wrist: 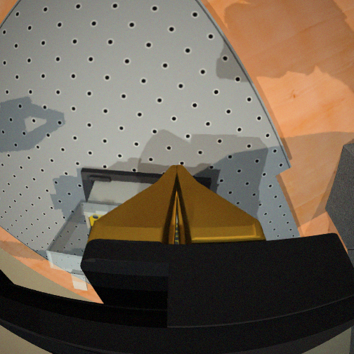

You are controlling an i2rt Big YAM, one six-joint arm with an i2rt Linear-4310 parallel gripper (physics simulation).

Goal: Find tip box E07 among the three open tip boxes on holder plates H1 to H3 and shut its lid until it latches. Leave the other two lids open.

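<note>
My gripper [176, 174] is shut and empty, with its golden fingertips together over the right part of a tip box. The box sits at a dark holder plate [87, 186]. Its pale body [117, 192] shows left of the fingers, and a bit of yellow tip rack [95, 218] shows beside the left finger. A see-through lid [67, 242] shows at the lower left; the fingers hide its right part, and I cannot tell its angle. No label reading E07 can be made out, and I cannot tell which box this is. The other two tip boxes do not show.
The grey perforated board [135, 95] spreads beyond the box, with shadows on it. An orange wooden surface [300, 107] borders it at the right. A dark grey block [342, 195] stands at the right edge. A small white piece [79, 282] shows at the lower left.
</note>
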